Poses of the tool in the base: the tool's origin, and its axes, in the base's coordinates. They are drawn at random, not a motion.
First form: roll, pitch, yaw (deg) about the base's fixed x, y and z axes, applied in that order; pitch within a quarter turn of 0, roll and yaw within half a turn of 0; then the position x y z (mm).
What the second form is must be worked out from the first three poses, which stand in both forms.
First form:
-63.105 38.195 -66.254 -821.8 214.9 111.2
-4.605 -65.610 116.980 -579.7 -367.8 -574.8
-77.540 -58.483 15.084 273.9 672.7 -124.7
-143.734 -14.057 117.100 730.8 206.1 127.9
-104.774 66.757 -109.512 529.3 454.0 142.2
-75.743 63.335 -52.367 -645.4 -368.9 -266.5
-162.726 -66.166 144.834 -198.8 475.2 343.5
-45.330 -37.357 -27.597 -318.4 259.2 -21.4
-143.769 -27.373 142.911 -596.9 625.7 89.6
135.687 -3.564 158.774 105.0 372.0 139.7
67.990 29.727 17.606 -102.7 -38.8 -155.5
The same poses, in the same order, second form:
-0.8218 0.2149 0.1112 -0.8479 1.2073 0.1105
-0.5797 -0.3678 -0.5748 -3.1052 1.1466 -1.1881
0.2739 0.6727 -0.1247 -2.6021 1.4578 2.0202
0.7308 0.2061 0.1279 -1.9712 2.4689 -2.9883
0.5293 0.4540 0.1422 -0.3936 1.6716 -0.1028
-0.6454 -0.3689 -0.2665 -0.4530 1.4600 0.4335
-0.1988 0.4752 0.3435 -3.0112 1.9669 2.8555
-0.3184 0.2592 -0.0214 -2.3916 0.9778 1.6294
-0.5969 0.6257 0.0896 -2.2902 2.3693 -2.7785
0.1050 0.3720 0.1397 1.6597 2.3662 1.2639
-0.1027 -0.0388 -0.1555 1.0188 1.2393 -1.0657

